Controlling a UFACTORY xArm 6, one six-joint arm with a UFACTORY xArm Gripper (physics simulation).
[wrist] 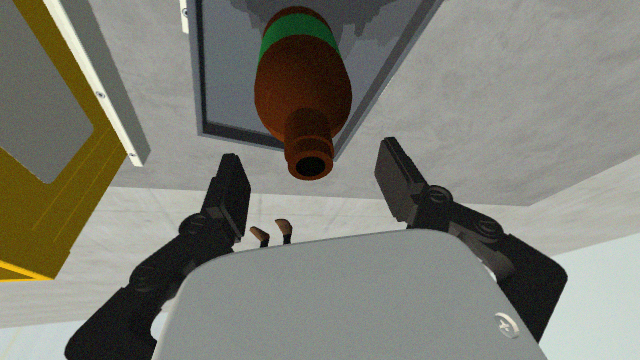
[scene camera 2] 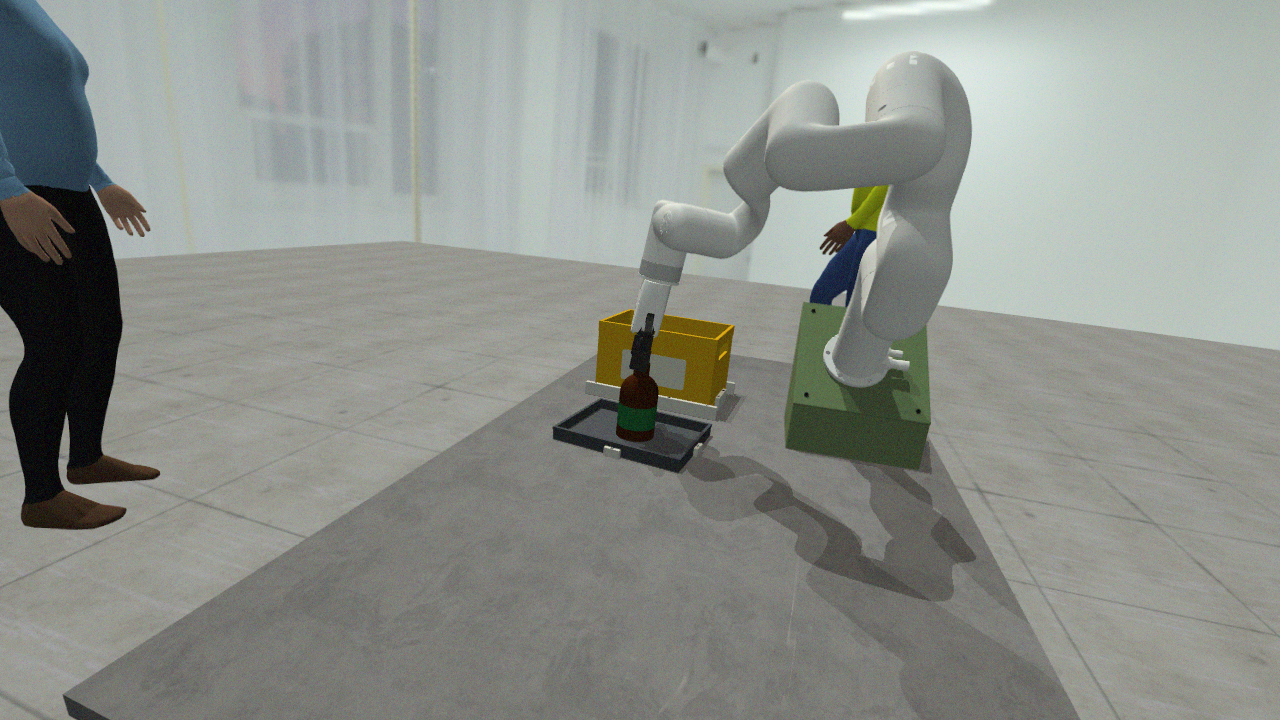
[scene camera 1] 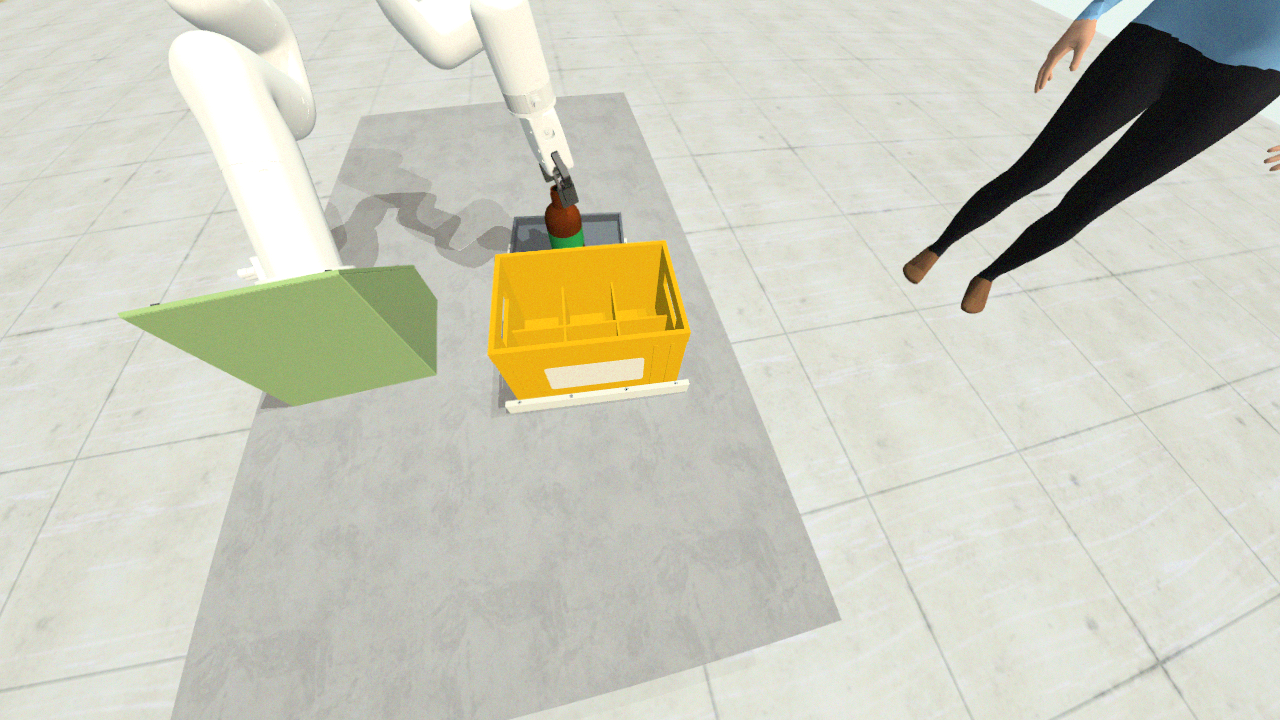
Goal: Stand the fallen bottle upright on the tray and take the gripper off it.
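Pixels of known places: gripper, fingertip midpoint: (wrist: 312,163) (scene camera 2: 637,362) (scene camera 1: 561,191); arm's base at its link origin: (scene camera 2: 855,360) (scene camera 1: 310,280).
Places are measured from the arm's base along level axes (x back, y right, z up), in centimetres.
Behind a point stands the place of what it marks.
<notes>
A brown bottle (scene camera 1: 563,219) {z -6.4, x -39.6, y -13.2 cm} (scene camera 2: 637,404) {z -9.6, x -38.8, y -19.9 cm} (wrist: 302,85) {z -5.9, x -37.0, y -15.6 cm} with a green band stands upright on the dark grey tray (scene camera 1: 611,215) {z -15.5, x -51.2, y -24.0 cm} (scene camera 2: 586,443) {z -16.8, x -46.4, y -25.2 cm} (wrist: 200,100) {z -15.1, x -45.6, y -6.6 cm}. My gripper (scene camera 1: 560,190) {z -2.6, x -40.2, y -16.5 cm} (scene camera 2: 640,365) {z -2.6, x -40.2, y -16.5 cm} (wrist: 312,163) {z -2.6, x -40.2, y -16.5 cm} is wide open at the bottle's neck. In the wrist view one finger is on each side of the neck, with a gap between each finger and the glass. In scene camera 1 the yellow crate hides the bottle's foot and the near part of the tray.
A yellow crate (scene camera 1: 590,362) {z -5.4, x -39.0, y 20.6 cm} (scene camera 2: 707,349) {z -2.5, x -29.6, y 1.0 cm} (wrist: 75,200) {z -6.3, x -52.0, y 3.3 cm} with compartments stands close beside the tray, with a white rail (scene camera 1: 597,396) {z -15.1, x -39.2, y 21.8 cm} (scene camera 2: 698,404) {z -14.7, x -30.0, y 0.1 cm} (wrist: 100,94) {z -14.6, x -46.1, y 2.1 cm} along its base. The arm's green base block (scene camera 1: 358,344) {z -4.8, x -5.5, y 9.9 cm} (scene camera 2: 850,434) {z -12.6, x 0.6, y -8.2 cm} stands to one side. A person (scene camera 1: 1074,152) (scene camera 2: 62,313) stands beyond the grey mat (scene camera 1: 501,555) {z -17.6, x -21.0, y 42.0 cm} (scene camera 2: 537,573) {z -17.7, x -39.4, y -61.0 cm}.
</notes>
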